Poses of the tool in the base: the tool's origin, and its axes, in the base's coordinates. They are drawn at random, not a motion.
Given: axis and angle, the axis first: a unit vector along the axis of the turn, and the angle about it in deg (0 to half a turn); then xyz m.
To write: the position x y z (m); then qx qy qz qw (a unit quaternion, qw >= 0). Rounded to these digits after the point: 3 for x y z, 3 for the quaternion.
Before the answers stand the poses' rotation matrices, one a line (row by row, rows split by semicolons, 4 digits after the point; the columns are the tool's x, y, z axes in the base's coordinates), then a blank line. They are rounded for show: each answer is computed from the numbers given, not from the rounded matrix.
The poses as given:
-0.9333 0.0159 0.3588 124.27 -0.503 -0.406 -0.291
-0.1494 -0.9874 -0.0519 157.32 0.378 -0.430 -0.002
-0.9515 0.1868 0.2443 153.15 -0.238 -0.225 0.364
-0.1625 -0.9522 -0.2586 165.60 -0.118 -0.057 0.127
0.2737 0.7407 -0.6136 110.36 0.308 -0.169 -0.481
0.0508 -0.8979 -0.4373 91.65 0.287 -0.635 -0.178
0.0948 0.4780 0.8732 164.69 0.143 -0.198 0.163
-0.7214 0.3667 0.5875 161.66 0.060 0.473 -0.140
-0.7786 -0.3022 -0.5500 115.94 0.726 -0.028 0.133
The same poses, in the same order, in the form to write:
0.7984 -0.3197 -0.5103; 0.2733 -0.5627 0.7802; -0.5365 -0.7623 -0.3619
-0.8798 0.3036 -0.3658; 0.2636 0.9519 0.1561; 0.3956 0.0409 -0.9175
0.8210 -0.4467 -0.3555; -0.2260 -0.8262 0.5161; -0.5242 -0.3434 -0.7793
-0.9166 0.3689 -0.1541; 0.2403 0.8164 0.5252; 0.3195 0.4443 -0.8369
-0.2469 0.8485 0.4680; -0.3020 0.3916 -0.8692; -0.9208 -0.3560 0.1596
-0.0261 0.3902 -0.9204; -0.4840 0.8006 0.3532; 0.8747 0.4547 0.1679
-0.9469 -0.1415 0.2888; 0.3196 -0.5156 0.7950; 0.0364 0.8450 0.5335
0.0652 -0.7005 -0.7107; -0.3308 -0.6871 0.6469; -0.9415 0.1929 -0.2765
0.4339 0.8328 0.3438; -0.1564 -0.3062 0.9390; 0.8873 -0.4612 -0.0026

-0.503 -0.406 -0.291 -0.825 0.014 0.317 0.467
0.378 -0.430 -0.002 -0.146 -0.968 -0.051 0.197
-0.238 -0.225 0.364 -0.926 0.182 0.238 0.232
-0.118 -0.057 0.127 -0.161 -0.945 -0.257 0.125
0.308 -0.169 -0.481 0.225 0.608 -0.504 0.571
0.287 -0.635 -0.178 0.036 -0.644 -0.314 0.697
0.143 -0.198 0.163 0.094 0.474 0.865 0.133
0.060 0.473 -0.140 -0.712 0.362 0.580 0.159
0.726 -0.028 0.133 -0.660 -0.256 -0.466 0.530

